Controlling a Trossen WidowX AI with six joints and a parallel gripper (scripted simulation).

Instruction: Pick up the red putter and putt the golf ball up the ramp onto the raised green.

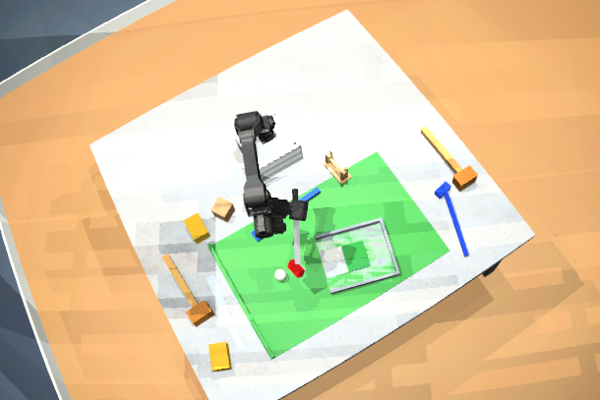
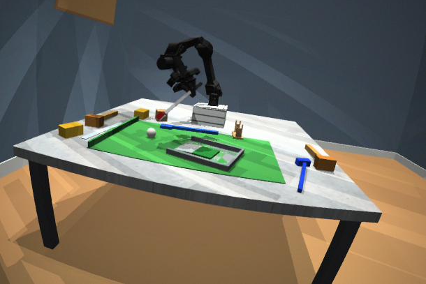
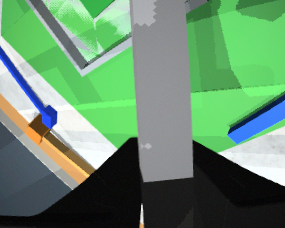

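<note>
My gripper tip is 50 mm to the left of the red putter, 50 mm short of it and 20 mm above it. From my gripper tip the other things lie so: tan cube: 240 mm behind, 220 mm to the right, 170 mm below; then white golf ball: 170 mm below, 160 mm to the right, 90 mm ahead; then wooden stand: 230 mm to the left, 160 mm below, 160 mm behind.
</note>
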